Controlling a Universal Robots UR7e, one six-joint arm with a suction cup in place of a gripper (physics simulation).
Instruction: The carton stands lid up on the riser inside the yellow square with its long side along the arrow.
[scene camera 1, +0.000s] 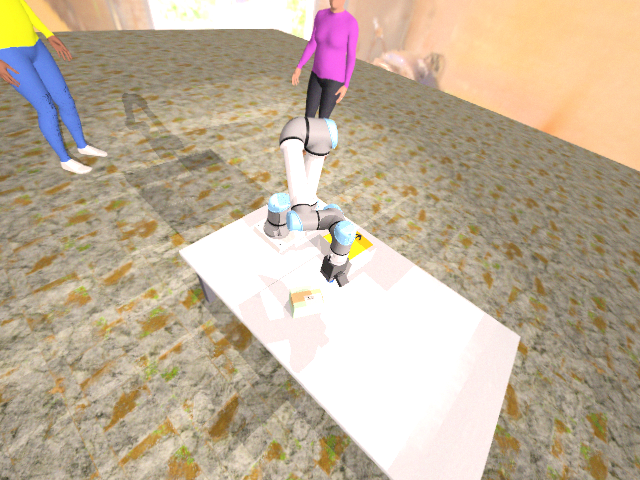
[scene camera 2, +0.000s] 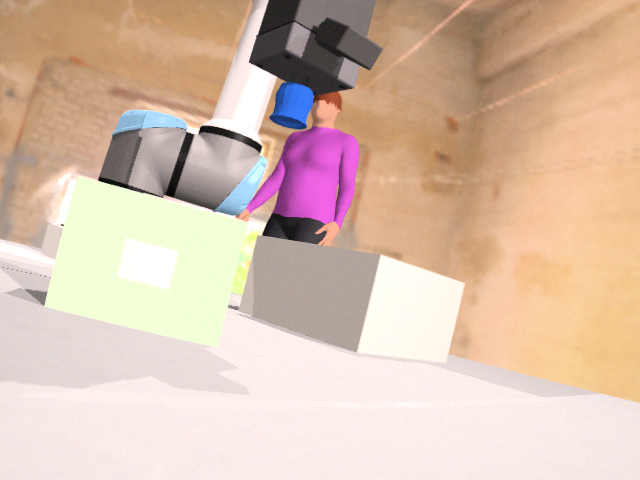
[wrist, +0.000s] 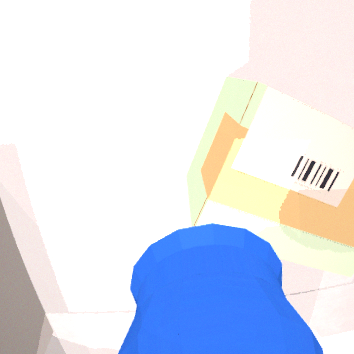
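Note:
The pale green carton (scene camera 1: 307, 305) (scene camera 2: 201, 268) (wrist: 260, 195) stands on the table, its taped top with a white barcode label facing up. Part of it is cut off in the wrist view. The riser (scene camera 2: 315, 289) (wrist: 11, 280) is a grey-white block standing apart from the carton. In scene camera 1 its top bears the yellow square (scene camera 1: 361, 248) with a black arrow (scene camera 1: 358, 236); the arm hides part of both. My gripper, a blue suction cup (scene camera 1: 331, 280) (scene camera 2: 289, 122) (wrist: 207, 235), is open and holds nothing. It hangs above the table, higher than the carton's top, between carton and riser.
The white table (scene camera 1: 403, 361) carries the arm's base (scene camera 1: 276, 227) at its far end. A person in purple (scene camera 1: 334, 46) (scene camera 2: 317, 170) stands beyond the table, and a person in yellow and blue (scene camera 1: 38, 77) stands at the far left. Shadows cross the table and carton.

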